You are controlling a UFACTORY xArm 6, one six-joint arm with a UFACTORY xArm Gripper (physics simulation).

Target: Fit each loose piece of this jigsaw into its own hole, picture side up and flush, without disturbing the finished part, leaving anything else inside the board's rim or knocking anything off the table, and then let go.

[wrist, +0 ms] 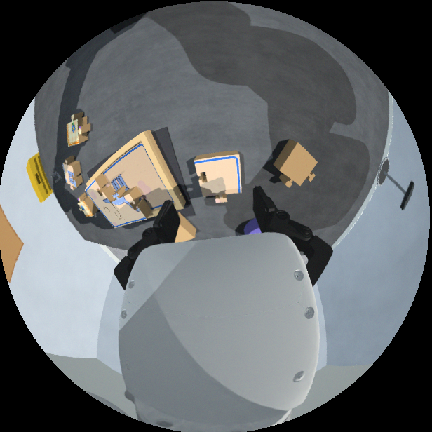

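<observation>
My gripper [213, 203] is open with nothing between its fingers. A cream piece [222, 172] with a blue border lies picture side up beyond the fingertips. A plain tan piece [296, 161] lies to the right, its upper face blank. Another plain tan piece [185, 230] is partly hidden behind the left finger. The board [167, 167] lies at the left with a blue-bordered picture inside its rim. Tan jigsaw-shaped patches interrupt that picture; whether all are holes is unclear. Three small patterned pieces [75, 132] [72, 175] [86, 206] lie left of the board.
A purple round object [253, 226] is partly hidden behind the right finger. A yellow object [39, 177] with dark markings is at the far left, beyond the table edge. A round disc [383, 171] and a dark-ended rod are at the far right. Shadows cross the grey table [220, 115].
</observation>
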